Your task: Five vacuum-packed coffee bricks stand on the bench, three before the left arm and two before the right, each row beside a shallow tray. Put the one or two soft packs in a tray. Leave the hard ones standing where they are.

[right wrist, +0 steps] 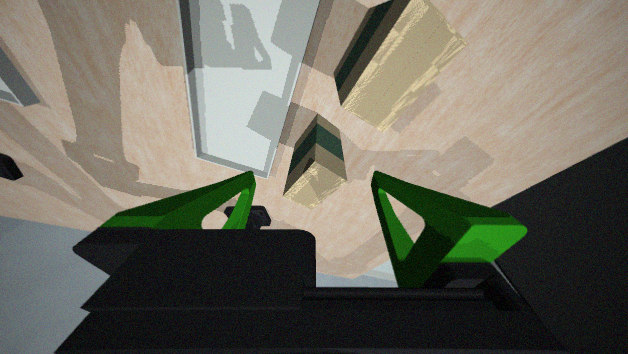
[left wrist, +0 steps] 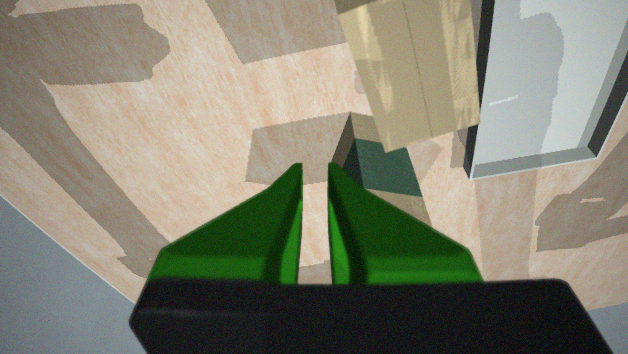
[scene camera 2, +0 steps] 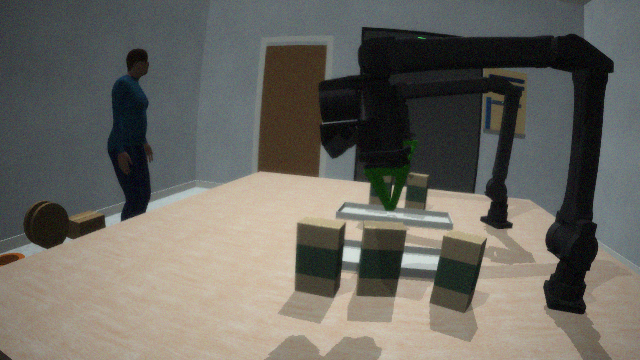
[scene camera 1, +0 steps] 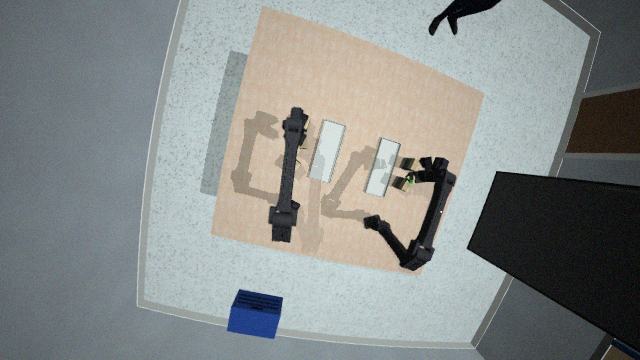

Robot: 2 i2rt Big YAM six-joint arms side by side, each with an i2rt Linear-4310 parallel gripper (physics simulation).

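Frame: origin at the left arm's base, x ahead, y right, z down, level; millimetres.
Seen in the pictures: left gripper, between the fingertips: [left wrist: 315,176] [scene camera 2: 390,209]; right gripper, between the fingertips: [right wrist: 313,177] [scene camera 1: 412,176]; left arm's base, origin of its link: [scene camera 2: 562,299]; right arm's base, origin of its link: [right wrist: 249,214] [scene camera 2: 495,223] [scene camera 1: 371,221].
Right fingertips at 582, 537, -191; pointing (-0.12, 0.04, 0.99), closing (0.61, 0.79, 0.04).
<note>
Offsets run from my right fingertips to a thing's top centre, as dx, dy, dz. "spot": to the spot under its first point. Level surfaces: height alone.
Three tan bricks with green bands @[spot: -81, -747, +109] [scene camera 2: 319,257] @[spot: -178, -690, +112] [scene camera 2: 381,260] @[spot: -325, -675, +112] [scene camera 2: 457,272] stand before the near tray @[-138, -508, +169] [scene camera 2: 420,272] [scene camera 1: 331,135] [left wrist: 530,159]; the rightmost looks slightly tilted. My left gripper [scene camera 2: 391,206] [left wrist: 315,176] is shut and empty, above the row. In its wrist view, a brick top @[-163, -656, +51] [left wrist: 420,75] and a second brick's green side @[-291, -631, +110] [left wrist: 387,165] show beyond and right of the fingers. Two more bricks @[spot: +79, -11, +99] [scene camera 1: 408,163] @[spot: -62, +16, +98] [scene camera 1: 400,183] [right wrist: 400,65] [right wrist: 315,185] stand by the other tray @[-27, -113, +169] [scene camera 2: 425,218] [scene camera 1: 387,150] [right wrist: 225,100]. My right gripper [right wrist: 313,177] is open, holding nothing, close to them.
The bench @[dz +191] [scene camera 1: 365,85] [scene camera 2: 175,280] carries both arm bases. A dark panel [scene camera 1: 565,225] is beyond the bench at the right of scene camera 1. A blue box [scene camera 1: 254,317] stands off the bench. A person [scene camera 2: 131,115] stands beyond the bench at the left of scene camera 2.
</note>
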